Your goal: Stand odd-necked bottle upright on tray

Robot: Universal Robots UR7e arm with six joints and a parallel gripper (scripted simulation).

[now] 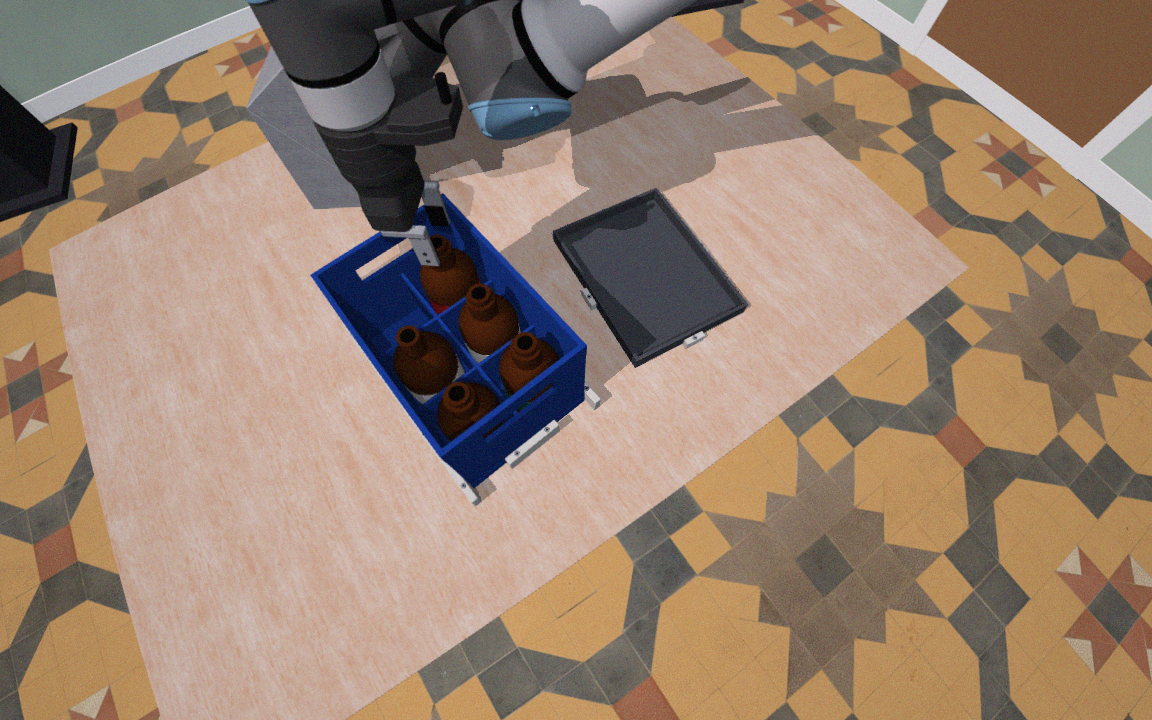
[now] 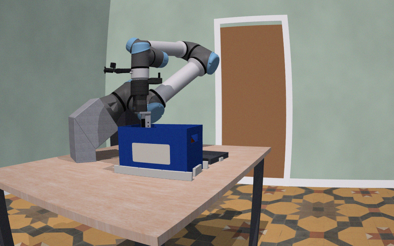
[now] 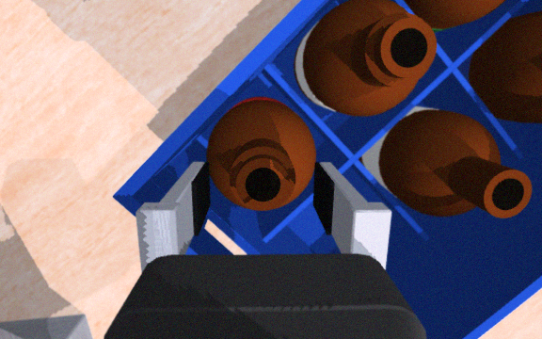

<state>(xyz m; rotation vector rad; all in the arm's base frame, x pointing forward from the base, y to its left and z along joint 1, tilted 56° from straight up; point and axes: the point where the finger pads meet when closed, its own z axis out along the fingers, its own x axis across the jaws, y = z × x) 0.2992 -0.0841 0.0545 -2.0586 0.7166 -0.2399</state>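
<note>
The glass bottle is 9 cm below my hand. From my hand the other things lie so: dark tray 28 cm to the left, 17 cm below, 4 cm ahead; blue crate 10 cm below, 10 cm ahead, 2 cm to the right.
</note>
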